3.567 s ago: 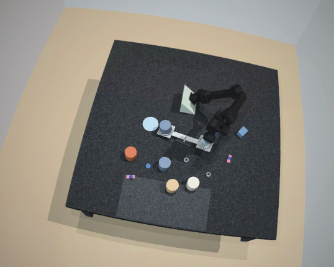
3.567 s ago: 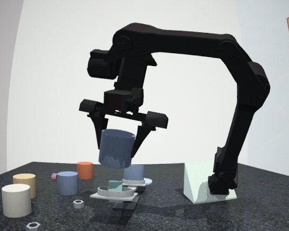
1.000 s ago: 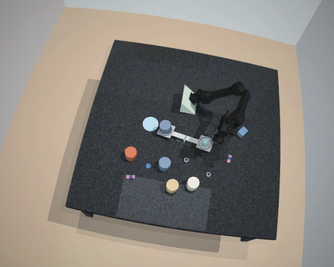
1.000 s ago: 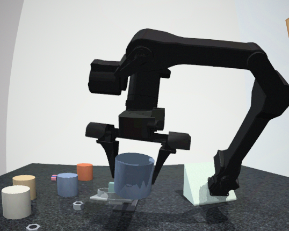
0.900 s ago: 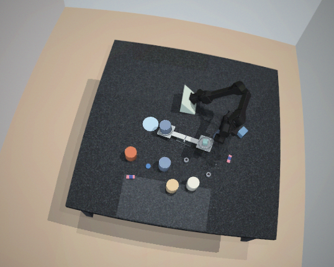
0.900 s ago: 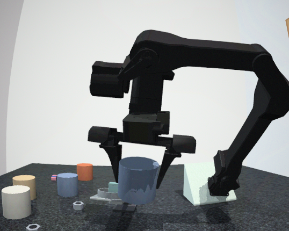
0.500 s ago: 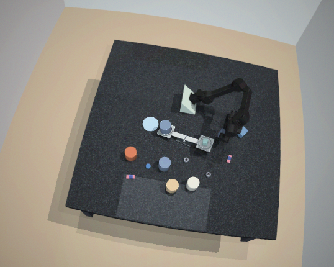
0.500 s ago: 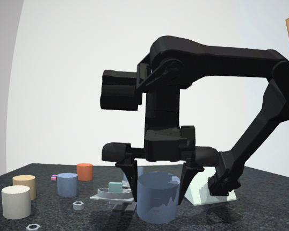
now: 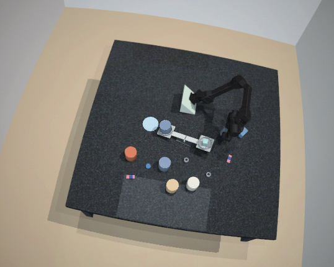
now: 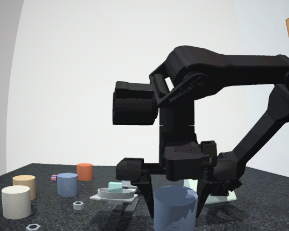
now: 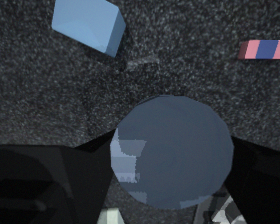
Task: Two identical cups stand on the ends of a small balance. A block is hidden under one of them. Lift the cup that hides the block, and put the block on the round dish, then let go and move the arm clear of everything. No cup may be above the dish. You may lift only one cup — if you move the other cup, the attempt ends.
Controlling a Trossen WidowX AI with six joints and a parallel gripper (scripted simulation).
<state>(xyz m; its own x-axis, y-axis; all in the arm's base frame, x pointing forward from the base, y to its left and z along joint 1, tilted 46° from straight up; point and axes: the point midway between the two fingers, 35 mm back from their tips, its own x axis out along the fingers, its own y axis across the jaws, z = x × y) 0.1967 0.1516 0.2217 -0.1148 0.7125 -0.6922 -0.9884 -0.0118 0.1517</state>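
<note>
My gripper tip is now 480 mm to the left of the round dish, 70 mm above it and 60 mm short of it. Also, from my gripper tip: tan cup: 430 mm ahead, 220 mm to the right, 40 mm below; cream cup: 370 mm ahead, 140 mm to the right, 40 mm below; orange cup: 530 mm to the right, 320 mm ahead, 40 mm below.
</note>
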